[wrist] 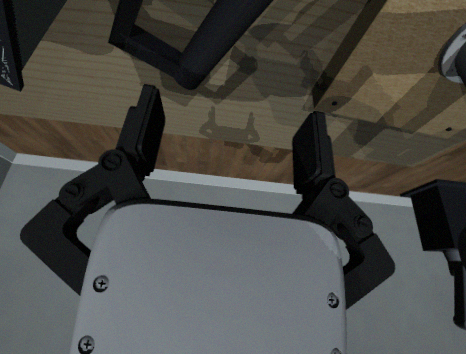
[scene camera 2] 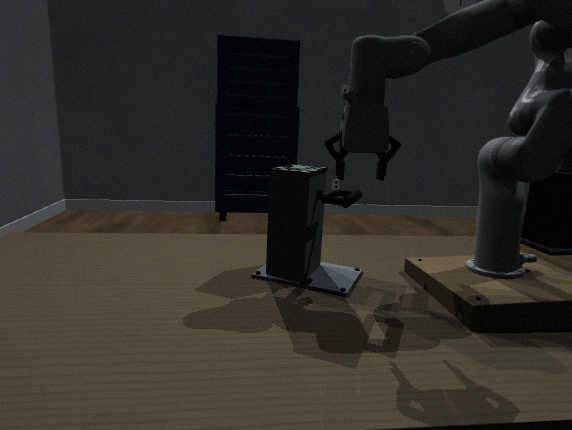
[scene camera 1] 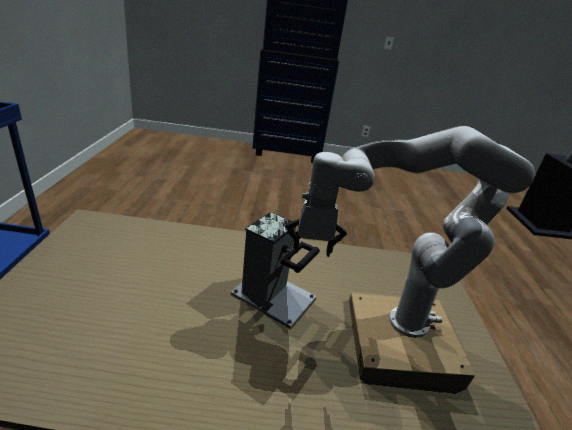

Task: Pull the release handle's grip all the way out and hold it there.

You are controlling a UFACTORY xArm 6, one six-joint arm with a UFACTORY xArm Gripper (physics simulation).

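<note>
The release handle is a black rectangular loop whose grip bar [scene camera 1: 308, 259] [scene camera 2: 353, 197] [wrist: 225, 37] sticks out from the side of a dark upright housing [scene camera 1: 257, 265] [scene camera 2: 288, 225]. The housing has a speckled pale top and stands on a grey base plate [scene camera 1: 295, 303] [scene camera 2: 341, 278]. My gripper [scene camera 1: 313, 248] [scene camera 2: 360, 178] [wrist: 233, 113] is open and empty, pointing down. It is above the grip's level, near its outer end, and does not touch it in scene camera 2. In the wrist view the grip's near end lies ahead of the fingertips, between them and closer to the left finger.
The arm stands on a wooden block [scene camera 1: 377, 335] [scene camera 2: 440, 282] to the right of the housing, on the wooden table [scene camera 1: 100, 300] [scene camera 2: 100, 325]. A dark blue cabinet [scene camera 1: 296, 95] [scene camera 2: 257, 150] stands at the back wall. A blue frame [scene camera 1: 26, 175] is at the far left.
</note>
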